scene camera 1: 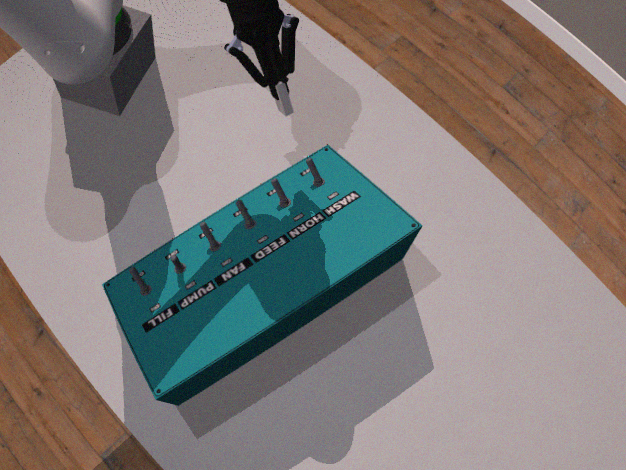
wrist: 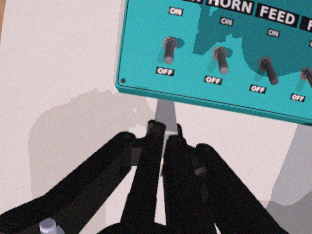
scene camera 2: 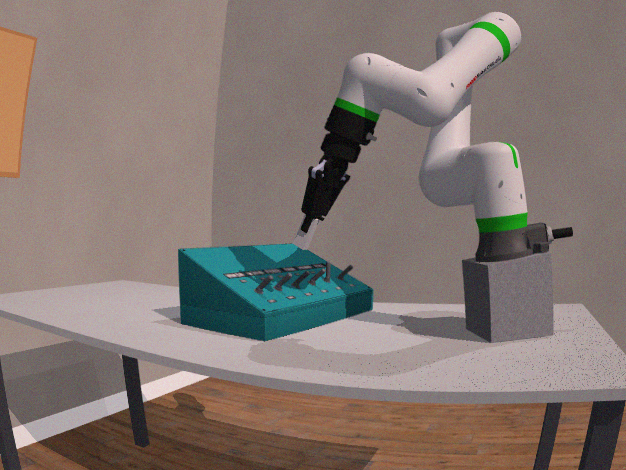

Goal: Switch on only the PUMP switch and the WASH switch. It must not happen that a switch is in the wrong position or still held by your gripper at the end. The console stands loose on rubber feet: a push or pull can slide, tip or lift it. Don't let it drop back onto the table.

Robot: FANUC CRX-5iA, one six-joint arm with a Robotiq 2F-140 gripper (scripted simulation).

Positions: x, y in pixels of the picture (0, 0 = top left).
Labels:
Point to a teal console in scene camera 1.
At 306, 243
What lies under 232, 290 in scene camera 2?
A teal console.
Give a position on a teal console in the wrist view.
At 188, 73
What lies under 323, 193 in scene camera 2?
My gripper.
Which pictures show my gripper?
Scene camera 1, the wrist view and scene camera 2: all of them.

